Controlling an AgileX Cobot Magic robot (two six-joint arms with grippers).
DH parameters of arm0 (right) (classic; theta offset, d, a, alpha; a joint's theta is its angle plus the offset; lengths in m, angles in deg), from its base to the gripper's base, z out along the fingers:
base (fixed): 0 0 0 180
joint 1: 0 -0.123 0 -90
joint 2: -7.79 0 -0.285 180
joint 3: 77.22 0 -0.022 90
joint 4: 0 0.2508 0 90
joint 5: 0 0 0.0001 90
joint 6: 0 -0.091 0 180
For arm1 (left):
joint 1: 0 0.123 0 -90
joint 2: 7.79 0 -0.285 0
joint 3: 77.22 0 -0.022 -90
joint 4: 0 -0.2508 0 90
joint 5: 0 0 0.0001 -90
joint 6: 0 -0.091 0 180
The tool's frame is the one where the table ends.
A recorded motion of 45 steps. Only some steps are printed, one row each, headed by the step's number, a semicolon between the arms.
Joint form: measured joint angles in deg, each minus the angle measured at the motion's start. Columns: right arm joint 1, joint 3, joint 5, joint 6, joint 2, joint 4; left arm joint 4, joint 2, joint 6, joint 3, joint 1, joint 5.
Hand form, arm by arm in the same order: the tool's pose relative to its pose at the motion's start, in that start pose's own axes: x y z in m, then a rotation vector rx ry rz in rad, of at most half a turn. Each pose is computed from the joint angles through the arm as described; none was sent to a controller.
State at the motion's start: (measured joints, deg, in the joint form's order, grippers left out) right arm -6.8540 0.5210 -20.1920 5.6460 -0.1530 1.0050; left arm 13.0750 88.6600 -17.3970 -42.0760 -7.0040 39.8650
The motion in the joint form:
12: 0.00 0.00 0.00 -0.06 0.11 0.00; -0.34 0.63 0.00 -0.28 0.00 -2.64
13: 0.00 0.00 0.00 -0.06 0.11 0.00; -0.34 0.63 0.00 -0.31 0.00 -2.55
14: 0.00 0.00 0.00 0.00 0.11 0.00; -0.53 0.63 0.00 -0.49 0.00 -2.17
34: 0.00 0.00 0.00 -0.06 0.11 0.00; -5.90 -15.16 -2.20 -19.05 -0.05 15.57
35: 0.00 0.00 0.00 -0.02 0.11 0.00; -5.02 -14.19 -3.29 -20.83 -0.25 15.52
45: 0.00 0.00 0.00 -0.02 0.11 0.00; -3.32 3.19 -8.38 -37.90 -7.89 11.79
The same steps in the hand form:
12: -0.0001 0.0000 -0.0001 0.0002 -0.0019 0.0010; -0.0052 0.0020 0.0018 -0.0165 -0.0369 0.0038
13: -0.0001 0.0000 -0.0001 0.0002 -0.0019 0.0010; -0.0052 0.0020 0.0018 -0.0161 -0.0359 0.0039
14: -0.0001 0.0000 -0.0001 0.0002 -0.0019 0.0000; -0.0054 0.0020 0.0012 -0.0165 -0.0320 0.0069
34: -0.0001 0.0000 -0.0001 0.0002 -0.0019 0.0010; -0.0270 -0.0141 -0.1435 -0.1032 -0.2995 0.1823
35: -0.0001 0.0000 -0.0001 0.0002 -0.0019 0.0003; -0.0340 -0.0158 -0.1471 -0.0944 -0.3167 0.1996
45: -0.0001 0.0000 -0.0001 0.0002 -0.0019 0.0003; -0.1240 -0.0501 -0.1266 -0.0514 -0.3720 0.3971

